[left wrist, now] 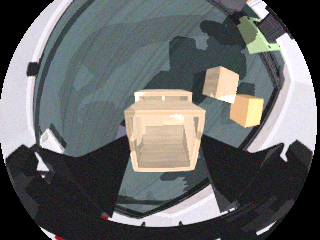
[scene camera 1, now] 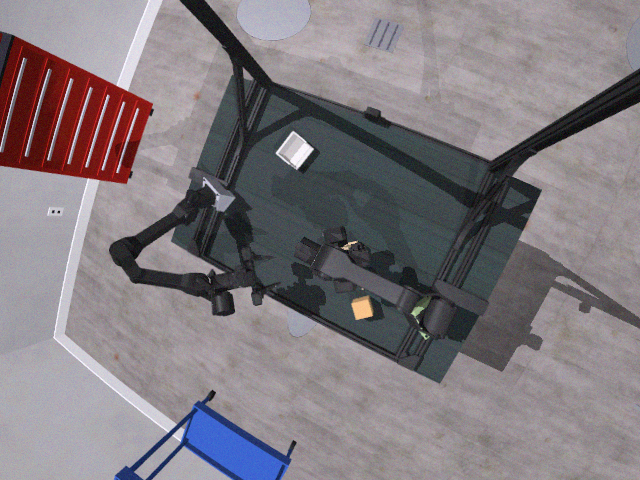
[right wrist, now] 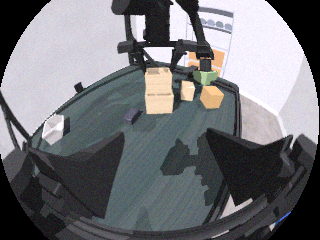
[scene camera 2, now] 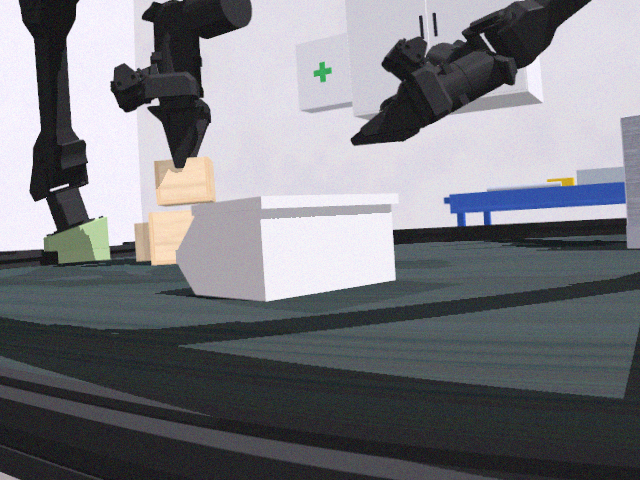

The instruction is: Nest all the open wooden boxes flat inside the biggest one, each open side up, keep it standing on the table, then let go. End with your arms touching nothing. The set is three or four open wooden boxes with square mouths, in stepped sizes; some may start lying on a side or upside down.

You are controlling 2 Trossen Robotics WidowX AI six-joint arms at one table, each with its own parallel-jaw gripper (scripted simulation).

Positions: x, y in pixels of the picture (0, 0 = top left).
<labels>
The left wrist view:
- my left gripper: 164, 138
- orange block: 246, 110
</labels>
